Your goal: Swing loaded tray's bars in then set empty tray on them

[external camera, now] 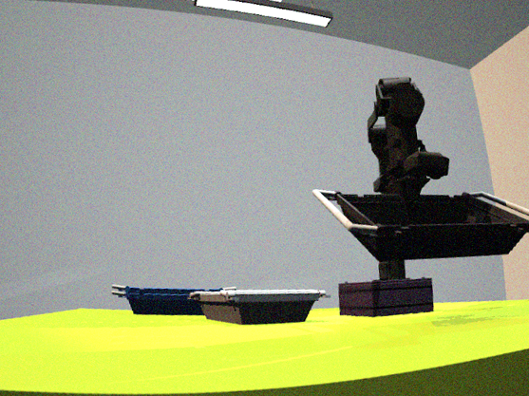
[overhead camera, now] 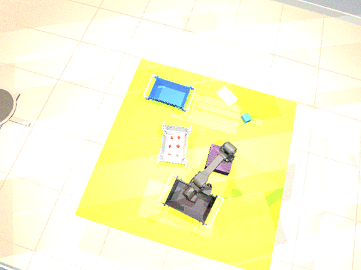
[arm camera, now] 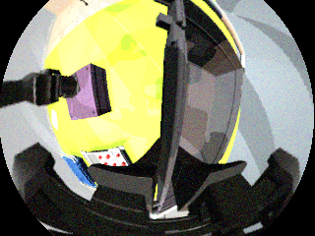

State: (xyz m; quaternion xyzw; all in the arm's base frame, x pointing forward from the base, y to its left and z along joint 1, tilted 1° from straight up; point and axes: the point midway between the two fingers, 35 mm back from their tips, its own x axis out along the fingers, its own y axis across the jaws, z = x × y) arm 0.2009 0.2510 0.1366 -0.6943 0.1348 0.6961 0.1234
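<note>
My gripper tip is now 30 mm short of the dark grey tray, 80 mm to the right of it and 10 mm above it. Also, from my gripper tip: white card 210 mm behind, 790 mm to the right, 170 mm below; cyan block 360 mm behind, 600 mm to the right, 150 mm below.
</note>
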